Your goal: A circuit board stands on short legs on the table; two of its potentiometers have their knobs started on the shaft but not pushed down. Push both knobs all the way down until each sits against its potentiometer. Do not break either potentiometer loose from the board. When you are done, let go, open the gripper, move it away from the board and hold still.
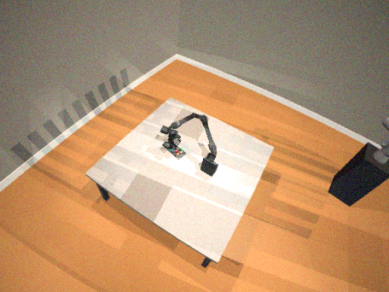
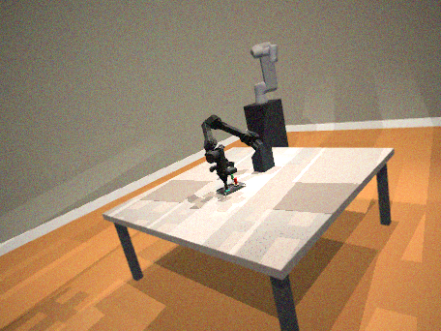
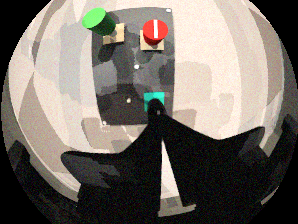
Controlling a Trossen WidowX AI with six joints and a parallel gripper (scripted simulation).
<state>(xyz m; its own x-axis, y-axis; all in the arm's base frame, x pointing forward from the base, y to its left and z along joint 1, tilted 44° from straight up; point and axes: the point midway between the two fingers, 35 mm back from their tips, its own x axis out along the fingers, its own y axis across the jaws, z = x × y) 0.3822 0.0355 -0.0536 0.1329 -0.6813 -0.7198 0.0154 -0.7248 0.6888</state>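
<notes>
Right now my gripper tip is 7 cm past the red knob and 1 cm above it.
</notes>
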